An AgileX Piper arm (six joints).
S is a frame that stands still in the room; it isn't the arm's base.
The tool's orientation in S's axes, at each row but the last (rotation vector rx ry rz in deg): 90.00 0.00 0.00; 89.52 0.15 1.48; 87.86 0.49 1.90; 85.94 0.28 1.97; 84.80 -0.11 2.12; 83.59 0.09 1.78; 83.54 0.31 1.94; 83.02 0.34 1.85
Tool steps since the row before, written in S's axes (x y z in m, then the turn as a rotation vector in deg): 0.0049 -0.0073 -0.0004 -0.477 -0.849 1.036; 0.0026 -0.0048 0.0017 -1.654 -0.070 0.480; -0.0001 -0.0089 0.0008 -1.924 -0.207 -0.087; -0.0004 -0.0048 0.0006 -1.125 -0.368 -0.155; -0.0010 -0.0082 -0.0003 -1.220 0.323 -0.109; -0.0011 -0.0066 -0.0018 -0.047 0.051 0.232; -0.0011 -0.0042 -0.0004 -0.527 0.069 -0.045; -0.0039 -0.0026 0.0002 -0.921 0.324 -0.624
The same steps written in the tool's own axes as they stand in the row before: 0.0049 -0.0004 0.0073 -0.477 1.036 0.849; 0.0025 0.0016 0.0049 -1.648 0.504 0.044; -0.0003 0.0005 0.0089 -1.930 -0.063 0.153; -0.0005 0.0003 0.0048 -1.137 -0.158 0.328; -0.0012 -0.0010 0.0081 -1.214 -0.048 -0.358; -0.0013 -0.0025 0.0063 -0.042 0.237 -0.026; -0.0012 -0.0008 0.0041 -0.526 -0.027 -0.086; -0.0040 0.0000 0.0025 -0.922 -0.563 -0.419
